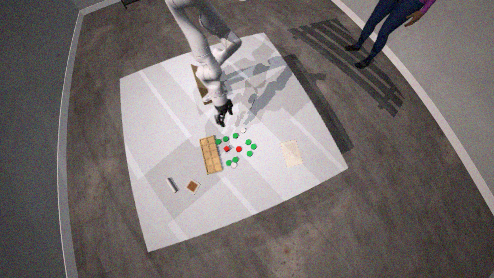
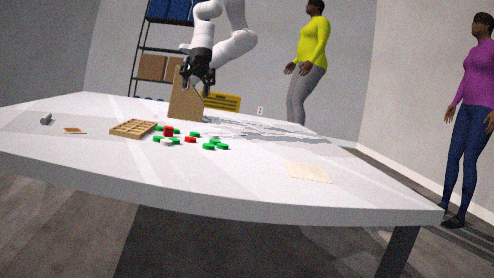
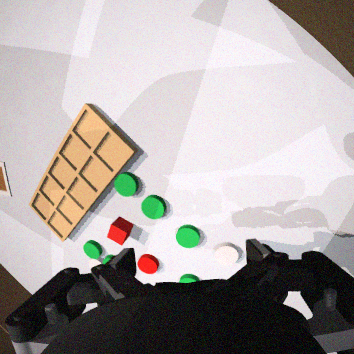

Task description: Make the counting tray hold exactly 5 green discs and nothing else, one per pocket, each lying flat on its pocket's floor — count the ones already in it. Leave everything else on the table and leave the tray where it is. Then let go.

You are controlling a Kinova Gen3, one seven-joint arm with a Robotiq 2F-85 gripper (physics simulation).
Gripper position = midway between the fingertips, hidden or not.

Observation:
My gripper (image 2: 195,93) is open and holds nothing. Also in view: a wooden counting tray (image 3: 93,151).
My gripper also shows in image 3 (image 3: 189,256).

